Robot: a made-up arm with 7 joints. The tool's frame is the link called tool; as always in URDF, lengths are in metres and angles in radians. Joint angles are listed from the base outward.
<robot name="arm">
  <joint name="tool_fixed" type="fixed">
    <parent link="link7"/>
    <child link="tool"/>
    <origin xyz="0 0 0" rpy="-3.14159 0 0"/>
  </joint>
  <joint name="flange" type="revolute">
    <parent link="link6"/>
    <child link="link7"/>
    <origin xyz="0.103 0 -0.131" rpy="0 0 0"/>
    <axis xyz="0 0.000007 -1"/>
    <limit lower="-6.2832" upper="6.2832"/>
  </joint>
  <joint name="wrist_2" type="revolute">
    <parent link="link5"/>
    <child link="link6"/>
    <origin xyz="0 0 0" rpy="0 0 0"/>
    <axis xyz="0 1 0.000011"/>
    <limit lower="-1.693" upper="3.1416"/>
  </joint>
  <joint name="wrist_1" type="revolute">
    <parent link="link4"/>
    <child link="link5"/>
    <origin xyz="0.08 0 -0.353" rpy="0 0 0"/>
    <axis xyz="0 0.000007 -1"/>
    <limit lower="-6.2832" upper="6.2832"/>
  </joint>
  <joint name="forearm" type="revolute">
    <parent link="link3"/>
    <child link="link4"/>
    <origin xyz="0.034 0 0" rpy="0 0 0"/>
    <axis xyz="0 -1 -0.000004"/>
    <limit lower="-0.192" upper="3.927"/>
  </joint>
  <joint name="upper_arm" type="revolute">
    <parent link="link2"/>
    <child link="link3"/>
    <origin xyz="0 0 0.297" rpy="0 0 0"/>
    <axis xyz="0 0 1"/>
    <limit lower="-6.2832" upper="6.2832"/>
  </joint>
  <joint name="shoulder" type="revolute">
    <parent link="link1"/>
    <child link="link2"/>
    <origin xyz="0 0 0" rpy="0 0 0"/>
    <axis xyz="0 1 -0.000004"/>
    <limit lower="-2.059" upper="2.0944"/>
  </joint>
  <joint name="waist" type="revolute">
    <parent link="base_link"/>
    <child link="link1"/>
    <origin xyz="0 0 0.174" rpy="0 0 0"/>
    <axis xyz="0 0 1"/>
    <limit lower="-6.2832" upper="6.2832"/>
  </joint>
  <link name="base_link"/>
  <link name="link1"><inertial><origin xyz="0.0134 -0.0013 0.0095"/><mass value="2.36"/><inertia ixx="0.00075" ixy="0" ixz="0" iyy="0.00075" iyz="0" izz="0.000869"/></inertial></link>
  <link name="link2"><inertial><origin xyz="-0.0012 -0.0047 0.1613"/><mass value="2.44"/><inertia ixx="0.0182" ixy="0" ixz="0" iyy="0.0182" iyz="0" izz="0.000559"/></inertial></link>
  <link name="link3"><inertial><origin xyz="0.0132 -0.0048 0.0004"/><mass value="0.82"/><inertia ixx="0.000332" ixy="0" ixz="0" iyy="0.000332" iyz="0" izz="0.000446"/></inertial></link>
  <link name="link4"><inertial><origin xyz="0.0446 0.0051 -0.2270"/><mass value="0.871"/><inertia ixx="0.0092" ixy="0" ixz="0.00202" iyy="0.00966" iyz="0" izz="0.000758"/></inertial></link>
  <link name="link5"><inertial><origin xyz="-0.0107 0.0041 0.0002"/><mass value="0.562"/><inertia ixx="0.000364" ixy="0" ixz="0" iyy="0.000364" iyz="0" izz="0.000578"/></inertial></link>
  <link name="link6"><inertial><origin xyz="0.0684 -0.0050 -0.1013"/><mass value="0.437"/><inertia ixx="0.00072" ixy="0" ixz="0.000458" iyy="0.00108" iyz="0" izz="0.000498"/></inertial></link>
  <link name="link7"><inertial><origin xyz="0.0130 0.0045 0.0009"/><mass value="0.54"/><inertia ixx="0.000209" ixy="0" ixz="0" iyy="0.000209" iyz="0" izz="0.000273"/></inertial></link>
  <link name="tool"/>
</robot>
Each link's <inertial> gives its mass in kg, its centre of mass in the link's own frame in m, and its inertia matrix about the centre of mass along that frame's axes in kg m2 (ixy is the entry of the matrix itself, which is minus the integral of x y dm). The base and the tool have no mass. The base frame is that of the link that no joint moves.
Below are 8 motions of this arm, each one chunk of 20 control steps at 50 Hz.
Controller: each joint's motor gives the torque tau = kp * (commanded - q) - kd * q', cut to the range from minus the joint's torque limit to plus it. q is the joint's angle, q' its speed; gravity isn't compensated. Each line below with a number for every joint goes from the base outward.
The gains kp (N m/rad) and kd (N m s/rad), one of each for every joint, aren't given. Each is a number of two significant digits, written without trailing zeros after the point. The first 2 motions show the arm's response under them.
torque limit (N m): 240 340 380 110 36 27 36
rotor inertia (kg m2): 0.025 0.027 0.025 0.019 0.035 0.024 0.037
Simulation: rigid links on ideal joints. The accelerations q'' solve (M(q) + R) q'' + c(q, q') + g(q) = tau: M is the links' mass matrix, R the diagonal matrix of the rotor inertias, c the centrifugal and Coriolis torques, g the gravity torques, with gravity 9.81 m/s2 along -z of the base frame. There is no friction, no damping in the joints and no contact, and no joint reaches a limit. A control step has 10 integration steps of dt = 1/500 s. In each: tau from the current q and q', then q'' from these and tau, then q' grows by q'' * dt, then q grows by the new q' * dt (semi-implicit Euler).
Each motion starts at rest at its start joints. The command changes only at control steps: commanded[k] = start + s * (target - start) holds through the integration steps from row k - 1 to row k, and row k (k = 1, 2, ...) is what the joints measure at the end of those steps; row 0 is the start. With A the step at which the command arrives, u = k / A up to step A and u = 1 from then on. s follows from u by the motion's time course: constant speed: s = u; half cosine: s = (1 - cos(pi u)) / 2; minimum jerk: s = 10 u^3 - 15 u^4 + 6 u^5; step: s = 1 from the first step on.
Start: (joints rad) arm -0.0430 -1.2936 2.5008 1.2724 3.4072 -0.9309 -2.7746
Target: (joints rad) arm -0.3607 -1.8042 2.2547 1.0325 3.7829 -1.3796 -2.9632
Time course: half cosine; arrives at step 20
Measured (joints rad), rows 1 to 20:
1: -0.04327 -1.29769 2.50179 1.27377 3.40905 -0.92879 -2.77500
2: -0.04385 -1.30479 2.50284 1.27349 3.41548 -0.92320 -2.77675
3: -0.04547 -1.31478 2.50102 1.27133 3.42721 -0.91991 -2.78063
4: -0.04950 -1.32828 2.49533 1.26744 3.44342 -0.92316 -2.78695
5: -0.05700 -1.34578 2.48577 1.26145 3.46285 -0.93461 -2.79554
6: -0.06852 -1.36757 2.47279 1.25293 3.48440 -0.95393 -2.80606
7: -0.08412 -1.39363 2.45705 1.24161 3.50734 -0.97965 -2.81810
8: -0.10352 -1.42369 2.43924 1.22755 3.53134 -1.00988 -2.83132
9: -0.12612 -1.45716 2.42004 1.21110 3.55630 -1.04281 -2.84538
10: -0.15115 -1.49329 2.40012 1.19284 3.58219 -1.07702 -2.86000
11: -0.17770 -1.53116 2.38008 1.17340 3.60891 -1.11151 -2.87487
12: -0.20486 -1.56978 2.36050 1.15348 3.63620 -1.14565 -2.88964
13: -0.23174 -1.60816 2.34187 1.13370 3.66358 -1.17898 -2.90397
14: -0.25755 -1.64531 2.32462 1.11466 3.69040 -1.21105 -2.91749
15: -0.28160 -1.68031 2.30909 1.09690 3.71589 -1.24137 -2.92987
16: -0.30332 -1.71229 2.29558 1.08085 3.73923 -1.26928 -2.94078
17: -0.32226 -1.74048 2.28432 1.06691 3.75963 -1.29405 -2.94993
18: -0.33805 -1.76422 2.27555 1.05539 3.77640 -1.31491 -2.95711
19: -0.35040 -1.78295 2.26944 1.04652 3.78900 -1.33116 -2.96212
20: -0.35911 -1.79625 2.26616 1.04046 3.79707 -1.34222 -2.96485
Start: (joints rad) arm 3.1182 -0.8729 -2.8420 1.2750 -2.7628 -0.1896 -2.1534
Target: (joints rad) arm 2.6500 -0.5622 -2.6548 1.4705 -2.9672 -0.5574 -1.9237
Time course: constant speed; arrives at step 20
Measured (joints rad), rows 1 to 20:
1: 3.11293 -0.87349 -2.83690 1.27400 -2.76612 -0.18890 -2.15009
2: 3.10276 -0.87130 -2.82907 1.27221 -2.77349 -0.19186 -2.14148
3: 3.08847 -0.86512 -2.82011 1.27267 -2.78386 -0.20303 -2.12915
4: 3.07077 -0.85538 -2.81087 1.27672 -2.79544 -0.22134 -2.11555
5: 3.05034 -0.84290 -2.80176 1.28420 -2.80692 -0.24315 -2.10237
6: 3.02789 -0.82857 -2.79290 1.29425 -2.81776 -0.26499 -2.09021
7: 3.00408 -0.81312 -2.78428 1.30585 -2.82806 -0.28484 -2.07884
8: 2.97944 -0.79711 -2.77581 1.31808 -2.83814 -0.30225 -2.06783
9: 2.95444 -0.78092 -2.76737 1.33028 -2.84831 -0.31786 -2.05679
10: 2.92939 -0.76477 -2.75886 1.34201 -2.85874 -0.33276 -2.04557
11: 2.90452 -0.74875 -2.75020 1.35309 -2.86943 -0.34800 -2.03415
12: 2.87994 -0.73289 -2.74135 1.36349 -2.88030 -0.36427 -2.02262
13: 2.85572 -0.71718 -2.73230 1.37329 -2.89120 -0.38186 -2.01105
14: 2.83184 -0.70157 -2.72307 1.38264 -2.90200 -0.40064 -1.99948
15: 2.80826 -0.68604 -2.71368 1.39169 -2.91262 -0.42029 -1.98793
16: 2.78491 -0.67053 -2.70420 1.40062 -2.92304 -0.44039 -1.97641
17: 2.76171 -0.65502 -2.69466 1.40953 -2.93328 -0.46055 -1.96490
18: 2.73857 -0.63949 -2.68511 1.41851 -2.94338 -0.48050 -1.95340
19: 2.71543 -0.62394 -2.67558 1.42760 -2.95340 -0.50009 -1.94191
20: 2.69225 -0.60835 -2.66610 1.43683 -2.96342 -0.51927 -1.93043
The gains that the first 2 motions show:
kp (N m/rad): 360 810 500 290 51 33 64
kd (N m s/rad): 17 39 12 12 1.7 1.2 1.5
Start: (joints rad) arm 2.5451 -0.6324 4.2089 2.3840 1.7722 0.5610 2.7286
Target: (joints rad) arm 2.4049 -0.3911 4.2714 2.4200 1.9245 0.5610 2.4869
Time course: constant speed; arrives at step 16
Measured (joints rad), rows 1 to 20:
1: 2.54253 -0.63147 4.20930 2.37967 1.77434 0.55892 2.72426
2: 2.53818 -0.62882 4.20962 2.37276 1.77990 0.55124 2.71286
3: 2.53255 -0.62363 4.21077 2.36631 1.78815 0.53887 2.69647
4: 2.52584 -0.61571 4.21294 2.36193 1.79791 0.52548 2.67836
5: 2.51813 -0.60524 4.21604 2.36022 1.80824 0.51454 2.66083
6: 2.50958 -0.59262 4.21985 2.36114 1.81854 0.50800 2.64468
7: 2.50041 -0.57831 4.22417 2.36421 1.82856 0.50625 2.62968
8: 2.49087 -0.56280 4.22879 2.36877 1.83824 0.50848 2.61523
9: 2.48122 -0.54652 4.23356 2.37411 1.84767 0.51335 2.60083
10: 2.47167 -0.52985 4.23835 2.37961 1.85698 0.51941 2.58622
11: 2.46234 -0.51310 4.24308 2.38480 1.86628 0.52546 2.57137
12: 2.45330 -0.49646 4.24768 2.38937 1.87564 0.53067 2.55636
13: 2.44454 -0.48006 4.25213 2.39321 1.88507 0.53460 2.54126
14: 2.43599 -0.46395 4.25644 2.39632 1.89456 0.53713 2.52614
15: 2.42756 -0.44814 4.26061 2.39882 1.90409 0.53837 2.51102
16: 2.41918 -0.43258 4.26468 2.40090 1.91363 0.53857 2.49589
17: 2.41398 -0.42000 4.26787 2.40504 1.92097 0.54024 2.48513
18: 2.41091 -0.41086 4.26992 2.40889 1.92487 0.54505 2.48130
19: 2.40915 -0.40481 4.27094 2.41126 1.92615 0.55106 2.48228
20: 2.40819 -0.40125 4.27120 2.41192 1.92604 0.55581 2.48489

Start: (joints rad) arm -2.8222 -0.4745 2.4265 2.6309 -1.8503 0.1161 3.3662
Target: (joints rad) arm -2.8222 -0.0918 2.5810 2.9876 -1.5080 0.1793 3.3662
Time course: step
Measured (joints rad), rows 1 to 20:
1: -2.84127 -0.42621 2.52431 2.62832 -1.81094 0.08662 3.36977
2: -2.84544 -0.36134 2.56072 2.68255 -1.73012 0.04666 3.37446
3: -2.83726 -0.29074 2.57510 2.76829 -1.64288 0.04852 3.37507
4: -2.82478 -0.22182 2.58179 2.86270 -1.56287 0.08508 3.37131
5: -2.81653 -0.15939 2.58437 2.94794 -1.49916 0.13250 3.36569
6: -2.81338 -0.10753 2.58532 3.01371 -1.45822 0.17612 3.36099
7: -2.81229 -0.06985 2.58611 3.05774 -1.44007 0.20783 3.35856
8: -2.81215 -0.04712 2.58649 3.08116 -1.43916 0.22377 3.35834
9: -2.81279 -0.03769 2.58614 3.08679 -1.44838 0.22531 3.35958
10: -2.81406 -0.03862 2.58515 3.07875 -1.46188 0.21684 3.36142
11: -2.81572 -0.04660 2.58385 3.06180 -1.47610 0.20328 3.36330
12: -2.81752 -0.05844 2.58257 3.04051 -1.48931 0.18857 3.36492
13: -2.81925 -0.07147 2.58153 3.01875 -1.50081 0.17525 3.36617
14: -2.82078 -0.08368 2.58080 2.99936 -1.51024 0.16459 3.36707
15: -2.82201 -0.09376 2.58038 2.98403 -1.51730 0.15694 3.36763
16: -2.82288 -0.10108 2.58019 2.97349 -1.52183 0.15216 3.36790
17: -2.82340 -0.10554 2.58017 2.96764 -1.52387 0.14988 3.36793
18: -2.82361 -0.10743 2.58026 2.96582 -1.52375 0.14959 3.36777
19: -2.82356 -0.10727 2.58041 2.96707 -1.52199 0.15077 3.36750
20: -2.82335 -0.10569 2.58058 2.97034 -1.51925 0.15288 3.36718

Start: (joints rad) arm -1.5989 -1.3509 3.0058 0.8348 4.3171 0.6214 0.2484
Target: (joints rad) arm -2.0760 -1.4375 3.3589 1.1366 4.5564 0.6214 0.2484
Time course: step
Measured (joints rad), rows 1 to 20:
1: -1.73560 -1.38808 3.14017 0.89409 4.36850 0.71810 0.24305
2: -1.87063 -1.42826 3.28031 0.97279 4.45560 0.74336 0.24146
3: -1.94602 -1.44521 3.35561 1.03696 4.52374 0.67052 0.24483
4: -1.98823 -1.44813 3.38607 1.08642 4.56079 0.57545 0.24922
5: -2.01558 -1.44566 3.39253 1.12241 4.57477 0.50863 0.25220
6: -2.03573 -1.44232 3.38716 1.14601 4.57660 0.48591 0.25315
7: -2.05136 -1.44033 3.37668 1.15899 4.57340 0.50200 0.25261
8: -2.06343 -1.44035 3.36506 1.16373 4.56863 0.54247 0.25142
9: -2.07246 -1.44199 3.35473 1.16272 4.56388 0.59141 0.25021
10: -2.07883 -1.44451 3.34704 1.15838 4.55998 0.63592 0.24929
11: -2.08284 -1.44719 3.34261 1.15276 4.55740 0.66805 0.24868
12: -2.08476 -1.44955 3.34136 1.14736 4.55611 0.68495 0.24835
13: -2.08489 -1.45136 3.34273 1.14305 4.55576 0.68772 0.24823
14: -2.08366 -1.45256 3.34582 1.14015 4.55587 0.67993 0.24825
15: -2.08158 -1.45322 3.34964 1.13855 4.55607 0.66606 0.24835
16: -2.07919 -1.45345 3.35334 1.13794 4.55621 0.65036 0.24849
17: -2.07694 -1.45340 3.35629 1.13796 4.55628 0.63618 0.24862
18: -2.07515 -1.45320 3.35818 1.13832 4.55631 0.62562 0.24872
19: -2.07399 -1.45297 3.35896 1.13879 4.55636 0.61953 0.24877
20: -2.07347 -1.45276 3.35881 1.13926 4.55641 0.61772 0.24879

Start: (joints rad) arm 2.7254 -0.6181 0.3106 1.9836 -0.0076 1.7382 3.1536
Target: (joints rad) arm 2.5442 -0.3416 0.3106 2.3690 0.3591 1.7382 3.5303
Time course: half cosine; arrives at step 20
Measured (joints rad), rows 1 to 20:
1: 2.72509 -0.61919 0.31104 1.98130 -0.00702 1.74245 3.15429
2: 2.72379 -0.61857 0.31240 1.98135 -0.00386 1.75405 3.15742
3: 2.72112 -0.61538 0.31362 1.98531 0.00345 1.76793 3.16464
4: 2.71681 -0.60940 0.31431 1.99364 0.01497 1.78018 3.17670
5: 2.71078 -0.60057 0.31454 2.00639 0.03021 1.78874 3.19347
6: 2.70304 -0.58903 0.31453 2.02332 0.04866 1.79310 3.21429
7: 2.69373 -0.57500 0.31442 2.04397 0.06997 1.79382 3.23836
8: 2.68304 -0.55878 0.31429 2.06777 0.09381 1.79197 3.26493
9: 2.67122 -0.54076 0.31417 2.09403 0.11976 1.78874 3.29329
10: 2.65853 -0.52134 0.31405 2.12201 0.14729 1.78511 3.32278
11: 2.64529 -0.50098 0.31390 2.15097 0.17571 1.78174 3.35273
12: 2.63181 -0.48016 0.31372 2.18015 0.20425 1.77899 3.38243
13: 2.61841 -0.45937 0.31348 2.20882 0.23214 1.77694 3.41116
14: 2.60541 -0.43912 0.31319 2.23629 0.25860 1.77551 3.43821
15: 2.59313 -0.41991 0.31286 2.26188 0.28295 1.77454 3.46289
16: 2.58186 -0.40221 0.31250 2.28501 0.30456 1.77387 3.48459
17: 2.57189 -0.38646 0.31213 2.30511 0.32293 1.77337 3.50277
18: 2.56346 -0.37306 0.31178 2.32173 0.33763 1.77295 3.51700
19: 2.55677 -0.36234 0.31146 2.33446 0.34834 1.77259 3.52691
20: 2.55200 -0.35459 0.31120 2.34300 0.35485 1.77228 3.53228

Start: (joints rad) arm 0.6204 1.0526 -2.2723 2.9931 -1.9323 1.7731 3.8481
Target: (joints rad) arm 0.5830 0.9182 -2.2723 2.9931 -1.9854 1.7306 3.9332
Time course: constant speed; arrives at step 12
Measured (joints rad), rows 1 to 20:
1: 0.61915 1.05326 -2.27236 2.99577 -1.93371 1.77477 3.85001
2: 0.61673 1.05347 -2.27295 3.00116 -1.94012 1.77699 3.85489
3: 0.61426 1.05167 -2.27373 3.00698 -1.95154 1.77782 3.86184
4: 0.61215 1.04741 -2.27443 3.01197 -1.96490 1.77696 3.86961
5: 0.61037 1.04077 -2.27491 3.01561 -1.97709 1.77489 3.87736
6: 0.60868 1.03213 -2.27512 3.01779 -1.98629 1.77221 3.88479
7: 0.60681 1.02194 -2.27511 3.01860 -1.99209 1.76932 3.89196
8: 0.60454 1.01063 -2.27492 3.01828 -1.99507 1.76638 3.89903
9: 0.60175 0.99864 -2.27464 3.01713 -1.99627 1.76336 3.90614
10: 0.59844 0.98629 -2.27434 3.01547 -1.99675 1.76014 3.91331
11: 0.59470 0.97384 -2.27405 3.01361 -1.99734 1.75665 3.92053
12: 0.59067 0.96149 -2.27381 3.01178 -1.99855 1.75287 3.92774
13: 0.58755 0.95124 -2.27339 3.00825 -1.99853 1.75001 3.93299
14: 0.58497 0.94374 -2.27296 3.00469 -1.99602 1.74815 3.93508
15: 0.58280 0.93881 -2.27266 3.00204 -1.99249 1.74705 3.93491
16: 0.58109 0.93600 -2.27253 3.00062 -1.98971 1.74643 3.93384
17: 0.57992 0.93478 -2.27257 3.00038 -1.98873 1.74609 3.93284
18: 0.57934 0.93465 -2.27273 3.00111 -1.98968 1.74594 3.93228
19: 0.57931 0.93519 -2.27297 3.00251 -1.99209 1.74596 3.93211
20: 0.57973 0.93607 -2.27323 3.00428 -1.99523 1.74618 3.93213

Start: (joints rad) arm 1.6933 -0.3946 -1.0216 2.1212 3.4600 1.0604 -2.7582
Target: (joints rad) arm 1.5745 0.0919 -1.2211 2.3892 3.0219 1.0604 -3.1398
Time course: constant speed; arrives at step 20
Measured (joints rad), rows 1 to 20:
1: 1.69036 -0.38906 -1.03020 2.12280 3.45630 1.06000 -2.76341
2: 1.68545 -0.37858 -1.04325 2.12652 3.44755 1.05897 -2.77690
3: 1.67953 -0.36399 -1.05589 2.13340 3.43383 1.05762 -2.79635
4: 1.67339 -0.34594 -1.06663 2.14334 3.41549 1.05670 -2.81818
5: 1.66749 -0.32511 -1.07569 2.15552 3.39342 1.05656 -2.83987
6: 1.66201 -0.30222 -1.08382 2.16894 3.36898 1.05705 -2.86042
7: 1.65690 -0.27798 -1.09171 2.18277 3.34356 1.05766 -2.87992
8: 1.65201 -0.25294 -1.09981 2.19647 3.31822 1.05786 -2.89886
9: 1.64717 -0.22752 -1.10831 2.20981 3.29356 1.05733 -2.91770
10: 1.64224 -0.20201 -1.11722 2.22279 3.26974 1.05599 -2.93663
11: 1.63714 -0.17655 -1.12646 2.23552 3.24665 1.05406 -2.95571
12: 1.63183 -0.15122 -1.13596 2.24818 3.22408 1.05187 -2.97487
13: 1.62633 -0.12604 -1.14561 2.26088 3.20179 1.04977 -2.99404
14: 1.62064 -0.10100 -1.15535 2.27373 3.17962 1.04805 -3.01319
15: 1.61482 -0.07609 -1.16514 2.28679 3.15748 1.04688 -3.03230
16: 1.60891 -0.05128 -1.17495 2.30004 3.13531 1.04630 -3.05140
17: 1.60295 -0.02652 -1.18475 2.31348 3.11311 1.04626 -3.07049
18: 1.59697 -0.00180 -1.19455 2.32706 3.09087 1.04663 -3.08959
19: 1.59100 0.02292 -1.20433 2.34073 3.06860 1.04727 -3.10868
20: 1.58505 0.04765 -1.21409 2.35445 3.04631 1.04805 -3.12779

